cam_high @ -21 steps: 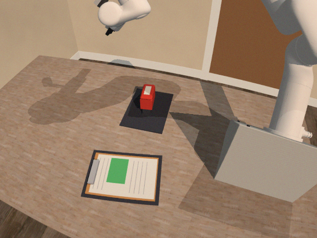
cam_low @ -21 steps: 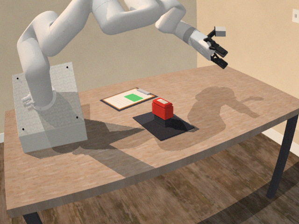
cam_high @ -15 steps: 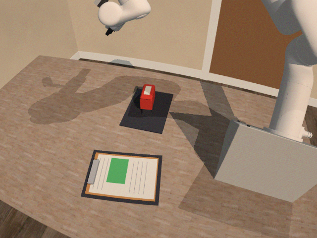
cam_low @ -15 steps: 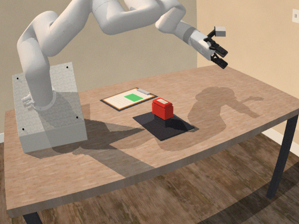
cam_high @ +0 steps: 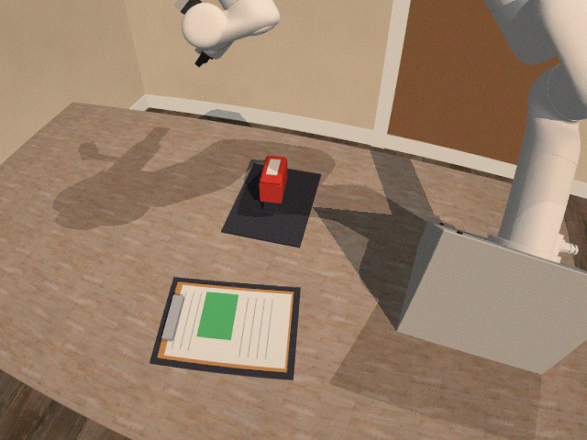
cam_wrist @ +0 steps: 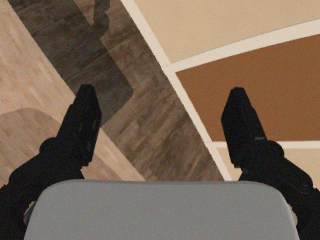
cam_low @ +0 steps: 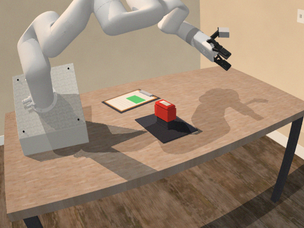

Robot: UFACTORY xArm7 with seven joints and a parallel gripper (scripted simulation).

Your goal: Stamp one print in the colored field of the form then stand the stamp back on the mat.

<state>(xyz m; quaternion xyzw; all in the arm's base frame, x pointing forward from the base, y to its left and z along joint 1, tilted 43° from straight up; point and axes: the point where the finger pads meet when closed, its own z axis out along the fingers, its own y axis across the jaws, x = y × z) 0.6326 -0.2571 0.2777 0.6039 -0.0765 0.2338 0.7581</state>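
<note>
The red stamp is 160 mm behind my hand, 190 mm to the left of it and 250 mm below it. Round my hand: form: 140 mm behind, 510 mm to the left, 300 mm below; then mat: 160 mm behind, 190 mm to the left, 300 mm below.
</note>
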